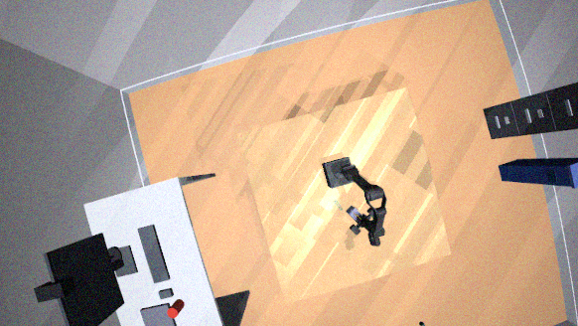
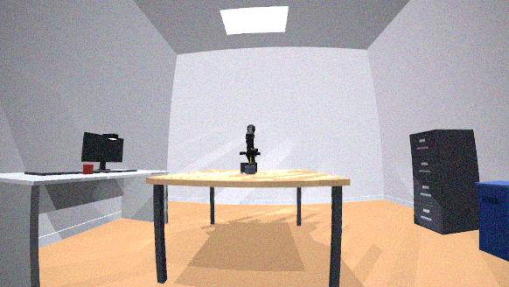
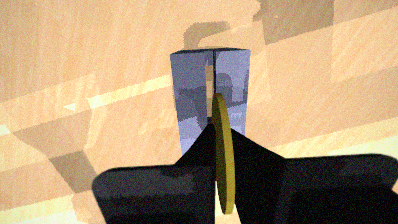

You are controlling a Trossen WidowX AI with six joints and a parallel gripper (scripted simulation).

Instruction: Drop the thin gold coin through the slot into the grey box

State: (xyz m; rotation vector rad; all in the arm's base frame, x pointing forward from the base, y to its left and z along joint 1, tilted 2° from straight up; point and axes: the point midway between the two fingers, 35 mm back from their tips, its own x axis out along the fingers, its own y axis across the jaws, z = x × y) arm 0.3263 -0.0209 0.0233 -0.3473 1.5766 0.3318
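Right now my gripper tip is 2 cm below the gold coin.
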